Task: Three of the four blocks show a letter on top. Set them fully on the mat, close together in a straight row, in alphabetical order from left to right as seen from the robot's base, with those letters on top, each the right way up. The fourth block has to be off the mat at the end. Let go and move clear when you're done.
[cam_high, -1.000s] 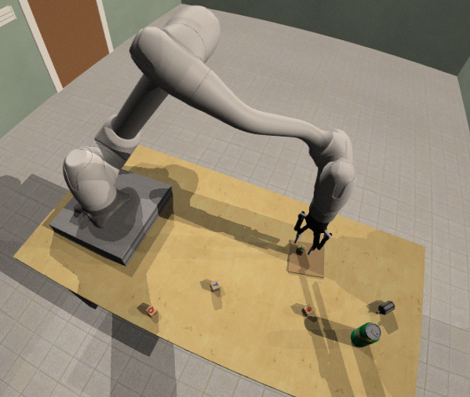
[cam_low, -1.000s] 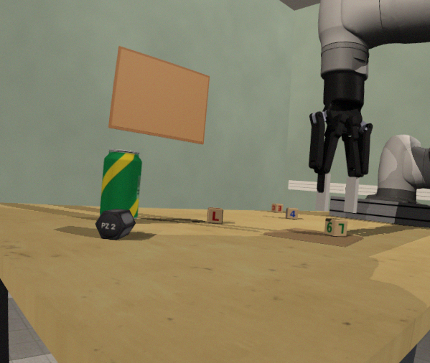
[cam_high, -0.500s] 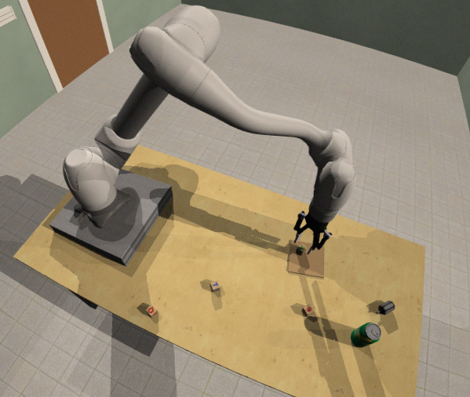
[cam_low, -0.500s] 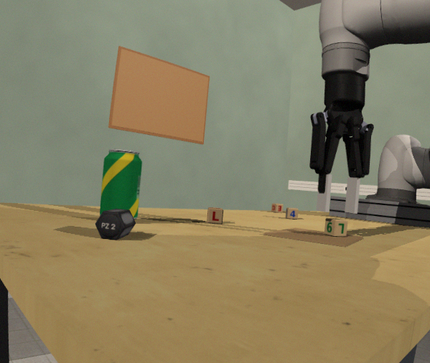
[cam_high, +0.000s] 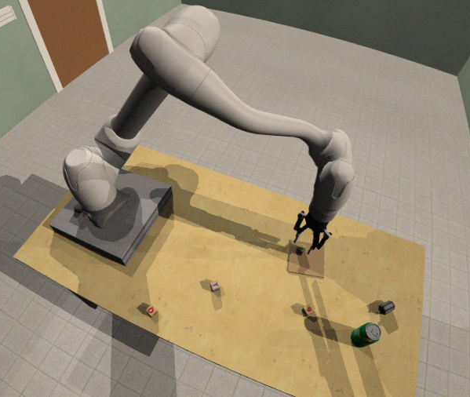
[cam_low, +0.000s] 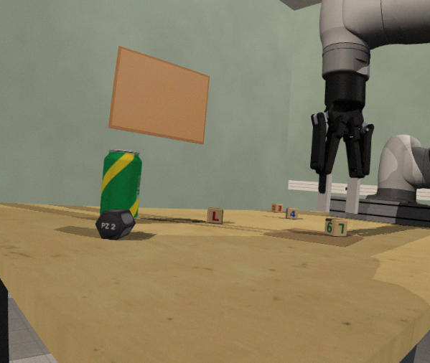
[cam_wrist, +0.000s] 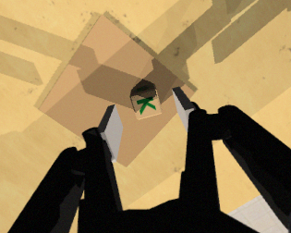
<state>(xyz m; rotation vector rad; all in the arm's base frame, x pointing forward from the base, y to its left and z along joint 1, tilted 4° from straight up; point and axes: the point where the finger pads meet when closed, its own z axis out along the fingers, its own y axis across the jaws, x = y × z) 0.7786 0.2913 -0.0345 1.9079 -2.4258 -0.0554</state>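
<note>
My gripper is now 7 cm above the brown mat, 4 cm short of it and 1 cm to the left of it. The rest, counted from my hand: yellow can 33 cm ahead, 20 cm to the right, 1 cm below; then T block 31 cm to the right, 20 cm behind, 6 cm below.
</note>
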